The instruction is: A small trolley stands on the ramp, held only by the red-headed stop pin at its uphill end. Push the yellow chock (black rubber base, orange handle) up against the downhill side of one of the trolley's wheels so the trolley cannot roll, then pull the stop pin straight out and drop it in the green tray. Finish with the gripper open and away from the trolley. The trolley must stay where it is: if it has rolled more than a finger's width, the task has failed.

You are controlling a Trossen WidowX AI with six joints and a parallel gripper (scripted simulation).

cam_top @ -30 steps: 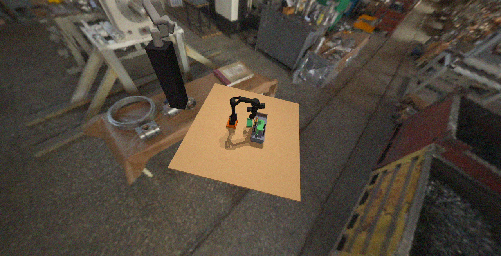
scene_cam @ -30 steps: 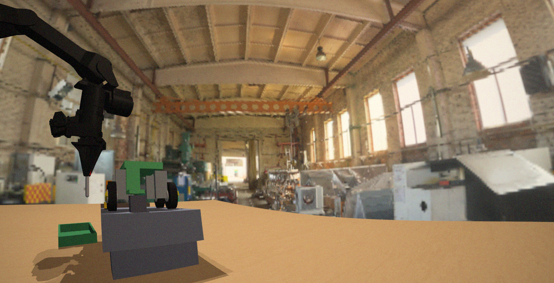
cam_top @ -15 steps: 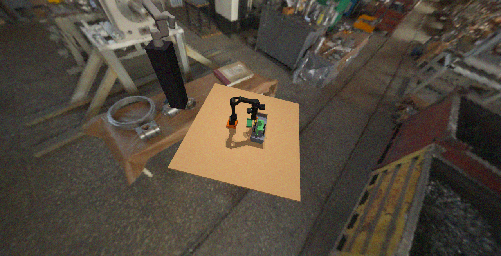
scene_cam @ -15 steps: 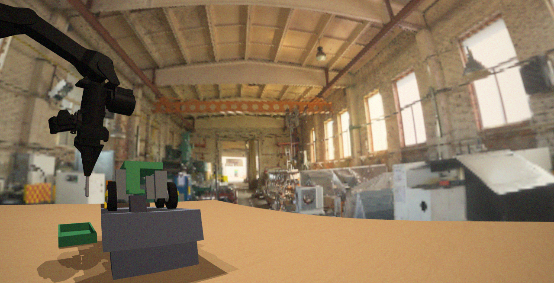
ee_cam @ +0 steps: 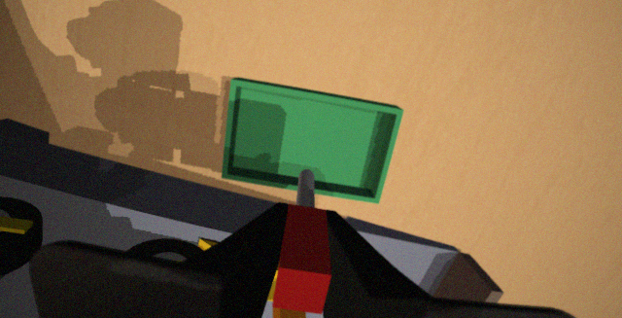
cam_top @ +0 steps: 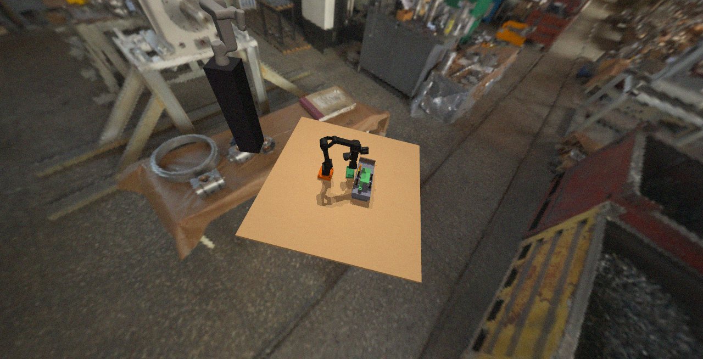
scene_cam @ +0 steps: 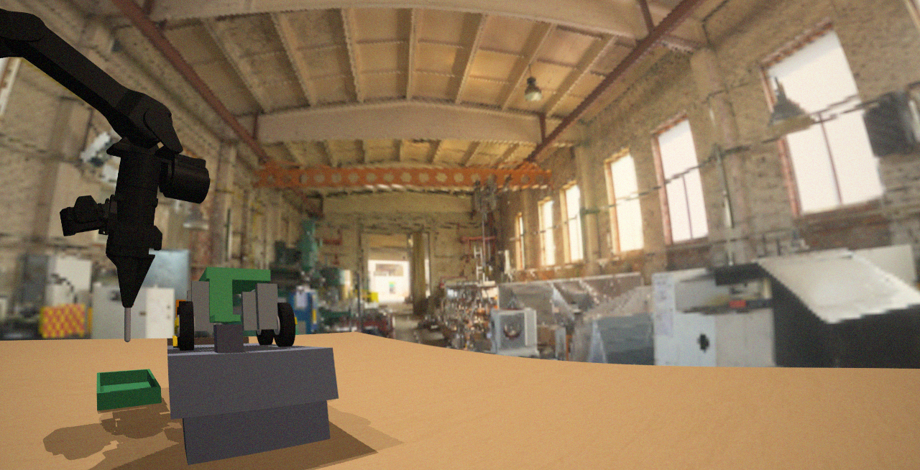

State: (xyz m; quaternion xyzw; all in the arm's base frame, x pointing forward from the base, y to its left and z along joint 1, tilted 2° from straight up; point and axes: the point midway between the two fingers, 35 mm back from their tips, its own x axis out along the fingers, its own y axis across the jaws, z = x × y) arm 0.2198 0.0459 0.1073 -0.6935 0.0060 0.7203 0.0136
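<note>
My gripper tip is 12 cm above the green tray. The rest, counted from my gripper tip: green trolley: 11 cm ahead, 12 cm to the right; then yellow chock: 7 cm ahead, 2 cm to the right, 3 cm below; then stop pin: right at my gripper tip.
</note>
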